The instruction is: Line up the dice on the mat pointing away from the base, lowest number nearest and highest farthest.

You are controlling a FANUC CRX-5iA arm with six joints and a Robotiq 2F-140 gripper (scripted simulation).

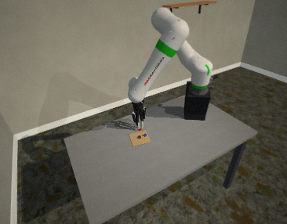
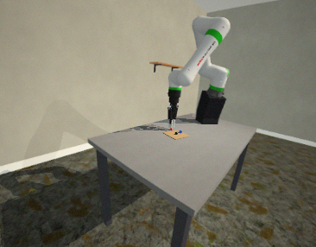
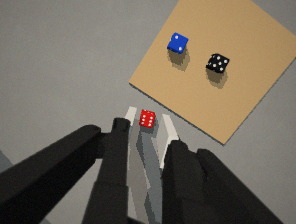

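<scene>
Right now my hand is 50 mm above the red die. Round my hand: black die: 40 mm ahead, 90 mm to the left, 40 mm below; then blue die: 10 mm behind, 90 mm to the left, 40 mm below; then tan mat: 40 mm ahead, 90 mm to the left, 50 mm below.
</scene>
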